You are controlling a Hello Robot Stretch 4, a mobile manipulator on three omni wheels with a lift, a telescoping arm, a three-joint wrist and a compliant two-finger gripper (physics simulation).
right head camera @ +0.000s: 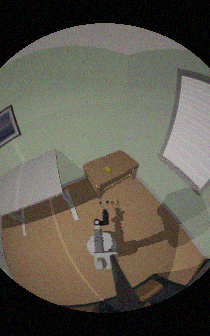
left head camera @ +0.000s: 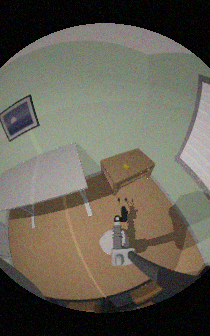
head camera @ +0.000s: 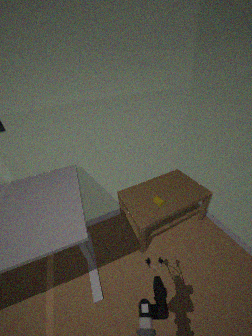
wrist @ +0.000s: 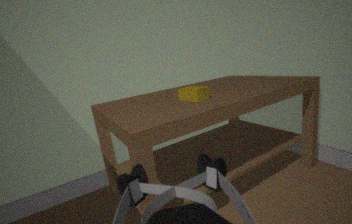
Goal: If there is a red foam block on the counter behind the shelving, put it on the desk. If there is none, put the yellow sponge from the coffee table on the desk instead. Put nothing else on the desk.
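Frame: origin at the robot's base, x back, y right, z up, level; centimetres.
Seen in the pictures: gripper, fingertip midpoint: [right head camera: 103, 200] [left head camera: 121, 197] [head camera: 154, 258] [wrist: 172, 171].
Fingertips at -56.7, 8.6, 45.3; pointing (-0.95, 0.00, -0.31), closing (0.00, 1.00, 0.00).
A point is followed by its place in that frame, as x, y, z.
A yellow sponge [head camera: 158, 201] {-108.9, 20.3, 46.7} [left head camera: 126, 167] {-108.0, 21.3, 46.3} [right head camera: 107, 169] {-108.9, 20.3, 46.6} [wrist: 194, 93] {-106.6, 20.5, 45.3} lies on top of the low wooden coffee table [head camera: 180, 187] {-132.9, 49.8, 42.2} [left head camera: 137, 160] {-129.1, 46.2, 42.2} [right head camera: 120, 160] {-133.1, 47.9, 42.2} [wrist: 150, 110] {-103.7, 4.5, 42.2}. The desk [head camera: 40, 215] {-59.4, -56.2, 92.2} [left head camera: 45, 175] {-55.7, -71.1, 92.2} [right head camera: 35, 180] {-58.6, -59.5, 92.2} has a pale grey top and stands left of the coffee table in the head views. My gripper [head camera: 154, 261] {-56.7, 8.6, 45.3} [left head camera: 122, 200] {-56.7, 8.6, 45.3} [right head camera: 103, 202] {-56.7, 8.6, 45.3} [wrist: 172, 171] {-56.7, 8.6, 45.3} is open and empty, in front of the coffee table's near corner and apart from the sponge. No red foam block shows in these views, and the counter behind the shelving does not show.
A framed picture [left head camera: 20, 119] {-95.4, -113.7, 149.5} [right head camera: 7, 125] {-98.8, -106.3, 151.2} hangs on the green wall above the desk. A window with blinds [left head camera: 200, 135] {-81.6, 107.0, 130.2} [right head camera: 187, 130] {-76.4, 109.2, 133.3} is on the right wall. Dark shelving with a brown box [left head camera: 148, 295] [right head camera: 149, 291] is at the bottom. The desk's white leg [head camera: 95, 285] stands left of my arm.
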